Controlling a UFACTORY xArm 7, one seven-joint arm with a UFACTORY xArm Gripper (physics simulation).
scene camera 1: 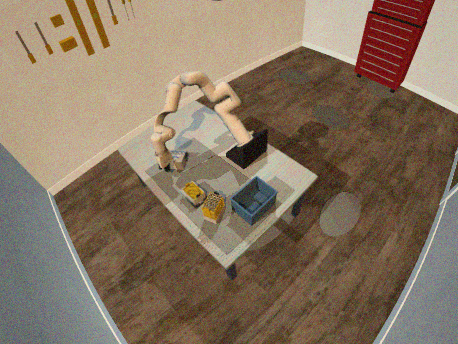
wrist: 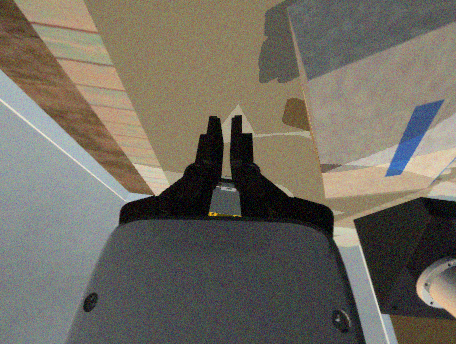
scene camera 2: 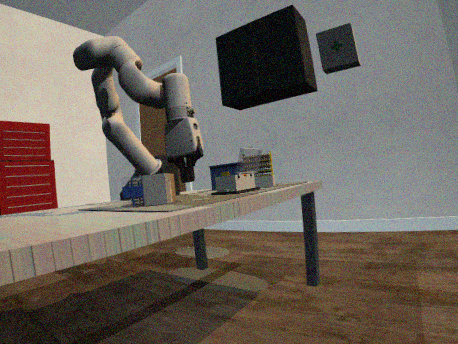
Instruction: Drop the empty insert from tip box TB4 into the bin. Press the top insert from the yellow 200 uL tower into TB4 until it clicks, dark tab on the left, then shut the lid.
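My gripper [scene camera 1: 165, 168] [scene camera 2: 188, 179] [wrist: 227, 130] points down above the mat, its fingers close together with a narrow gap. No object shows between them. A low pale box with a yellow top [scene camera 1: 194, 193] [scene camera 2: 235, 183] [wrist: 225, 201], seemingly TB4, stands apart from the gripper. A translucent lid [scene camera 2: 250, 152] rises behind it. The yellow tower [scene camera 1: 213, 206] [scene camera 2: 264, 169] stands next to the box. The blue bin [scene camera 1: 254, 201] [scene camera 2: 223, 171] stands beyond the tower. The label and any insert details are too small to tell.
A pale block [scene camera 1: 179, 161] [scene camera 2: 159, 190] stands close beside the gripper, with blue racks [scene camera 2: 134, 191] behind it in scene camera 2. The black mount [scene camera 1: 252, 149] at the arm's base stands on the table. The table's front edge [scene camera 2: 125, 225] runs near the block.
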